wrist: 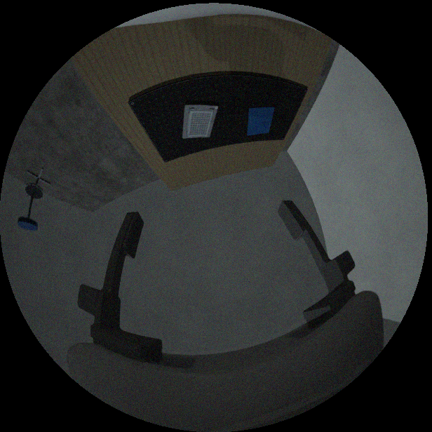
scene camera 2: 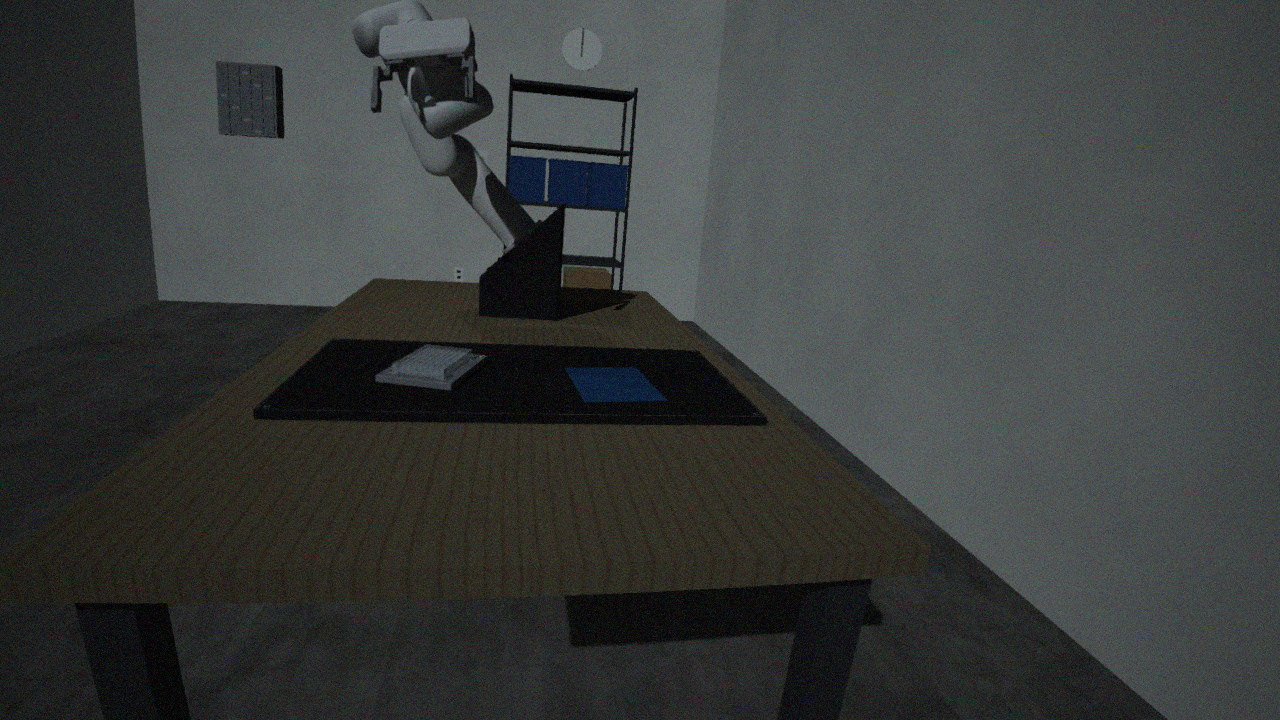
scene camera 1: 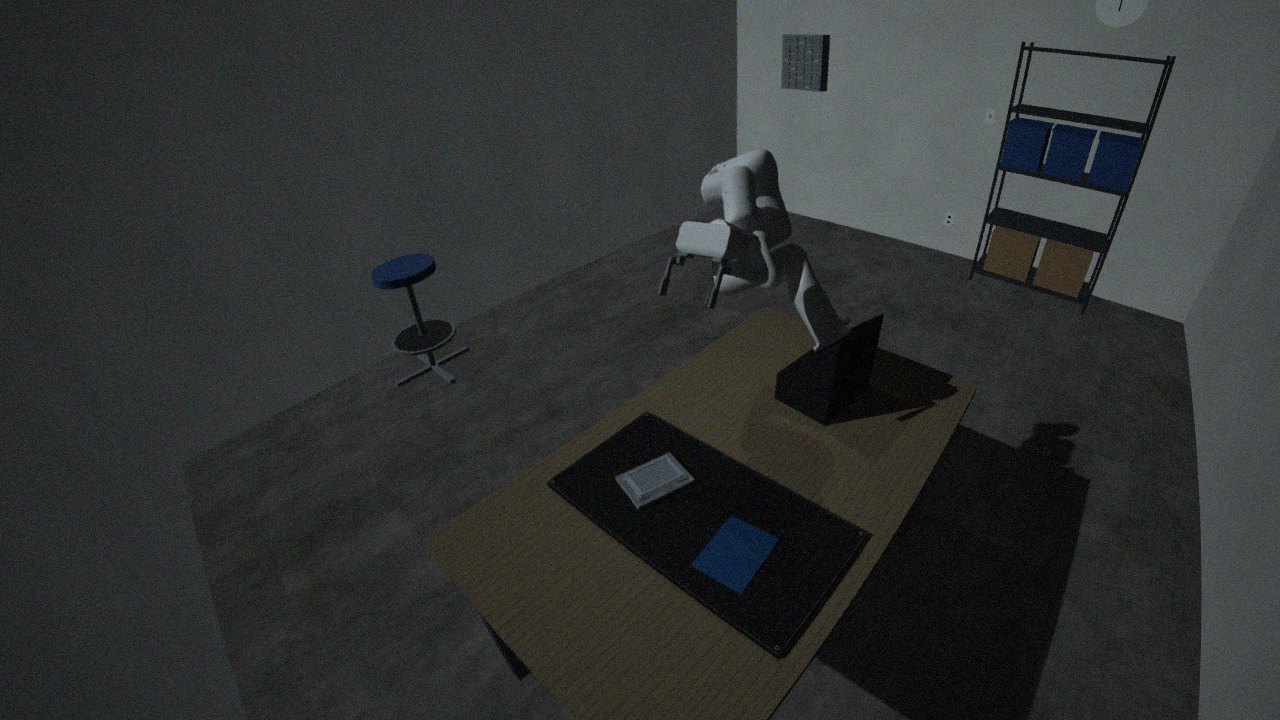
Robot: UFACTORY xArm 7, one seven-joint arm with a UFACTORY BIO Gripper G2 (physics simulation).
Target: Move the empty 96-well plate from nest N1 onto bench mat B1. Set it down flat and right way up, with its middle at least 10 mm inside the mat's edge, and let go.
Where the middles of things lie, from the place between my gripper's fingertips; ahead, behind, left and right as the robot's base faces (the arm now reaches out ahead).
I see the 96-well plate [scene camera 2: 432, 361] 40 cm below my hand, 17 cm ahead of it and 7 cm to the left of it. Also, from my hand: blue bench mat B1 [scene camera 1: 734, 555]: 42 cm below, 35 cm to the left, 17 cm ahead.
